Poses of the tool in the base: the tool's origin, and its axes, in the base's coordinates. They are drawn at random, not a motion.
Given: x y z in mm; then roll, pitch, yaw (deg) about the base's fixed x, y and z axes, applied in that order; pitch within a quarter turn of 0, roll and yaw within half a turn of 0.
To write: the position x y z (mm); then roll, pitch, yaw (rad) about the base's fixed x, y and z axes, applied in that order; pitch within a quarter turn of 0, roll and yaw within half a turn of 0. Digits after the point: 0 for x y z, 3 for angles.
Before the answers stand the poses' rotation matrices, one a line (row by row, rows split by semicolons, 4 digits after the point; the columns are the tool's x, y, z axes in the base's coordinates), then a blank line. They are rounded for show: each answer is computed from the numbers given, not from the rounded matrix.
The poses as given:
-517 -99 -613 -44.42 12.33 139.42
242 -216 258 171.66 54.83 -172.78
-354 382 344 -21.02 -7.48 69.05
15 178 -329 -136.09 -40.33 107.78
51 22 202 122.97 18.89 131.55
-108 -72 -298 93.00 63.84 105.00
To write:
-0.7420 -0.3511 -0.5711; 0.6355 -0.6397 -0.4324; -0.2135 -0.6838 0.6978
-0.5714 -0.2420 0.7842; -0.0724 0.9667 0.2455; -0.8174 0.0835 -0.5699
0.3545 -0.8551 -0.3784; 0.9259 0.3774 0.0148; 0.1302 -0.3556 0.9255
-0.2328 0.5490 -0.8028; 0.7259 0.6474 0.2322; 0.6472 -0.5287 -0.5492
-0.6276 0.2271 0.7447; 0.7081 0.5642 0.4246; -0.3238 0.7938 -0.5149
-0.1141 -0.1814 0.9768; 0.4259 0.8793 0.2131; -0.8976 0.4403 -0.0231

-517 -99 -613 -0.775 0.215 2.433
242 -216 258 2.996 0.957 -3.016
-354 382 344 -0.367 -0.131 1.205
15 178 -329 -2.375 -0.704 1.881
51 22 202 2.146 0.330 2.296
-108 -72 -298 1.623 1.114 1.833

